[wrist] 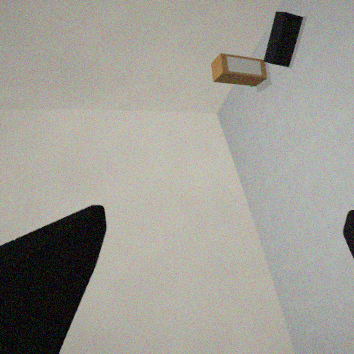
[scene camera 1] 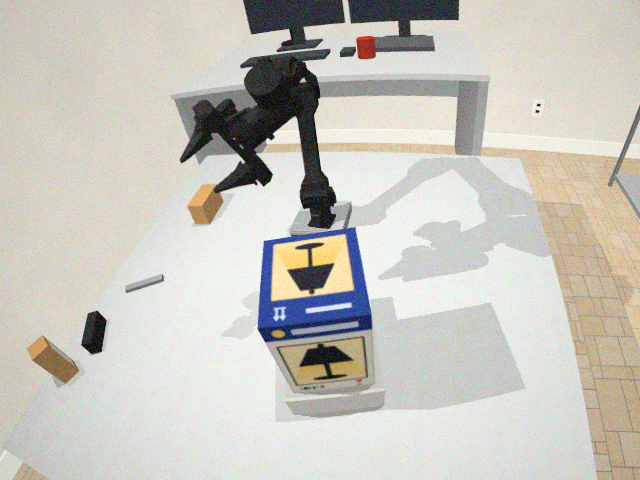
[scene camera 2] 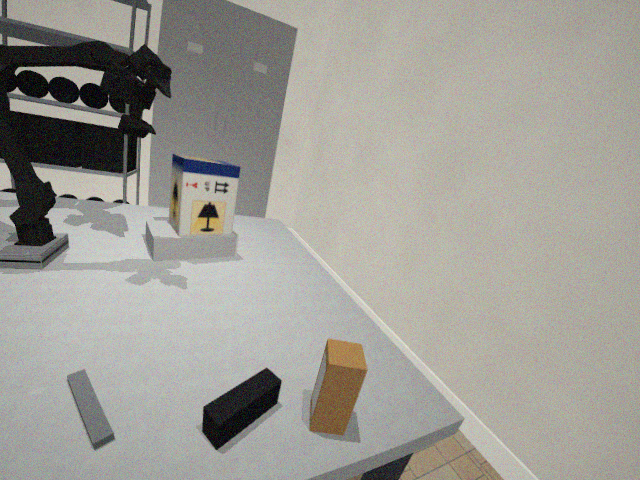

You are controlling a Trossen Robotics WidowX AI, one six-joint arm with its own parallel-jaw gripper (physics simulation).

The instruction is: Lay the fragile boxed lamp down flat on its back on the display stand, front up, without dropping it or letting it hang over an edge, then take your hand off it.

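Places are measured from the arm's base along level axes (x ahead, y left, z up), in metres.
Pixels of known places: gripper, between the fingertips: (wrist: 226, 219) (scene camera 1: 198, 177) (scene camera 2: 161, 115); arm's base, origin of its link: (scene camera 1: 322, 220) (scene camera 2: 36, 241).
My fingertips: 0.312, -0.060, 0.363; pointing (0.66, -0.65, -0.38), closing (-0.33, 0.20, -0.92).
For each thing: its top centre in the pictures, then the offset to it from my fingertips, as dx, dy, dz.
- grey bar, centre of its top: (scene camera 2: 88, 401) (scene camera 1: 143, 282) +0.021, -0.401, -0.391
- black block, centre of its top: (scene camera 2: 245, 392) (wrist: 273, 37) (scene camera 1: 89, 327) +0.227, -0.425, -0.353
The boxed lamp (scene camera 1: 316, 310) (scene camera 2: 206, 198) rests on the pale display stand (scene camera 1: 338, 403) (scene camera 2: 193, 248). Its blue face with a lamp picture points up; its white sides show further lamp pictures. It looks level. In the scene camera 2 view a strip of the stand's top shows left of the box, and the box's right side is close to the stand's right edge. The box's far underside is hidden. My gripper (scene camera 1: 198, 176) (scene camera 2: 161, 114) (wrist: 226, 219) is wide open and empty, raised well above the table, apart from the box.
An orange block (scene camera 1: 205, 204) stands beyond the stand near the table's left edge. A grey bar (scene camera 1: 144, 283) (scene camera 2: 90, 409), a black block (scene camera 1: 94, 332) (scene camera 2: 241, 408) (wrist: 284, 39) and another orange block (scene camera 1: 53, 359) (scene camera 2: 338, 387) (wrist: 240, 70) are on the table. A desk (scene camera 1: 403, 69) stands behind.
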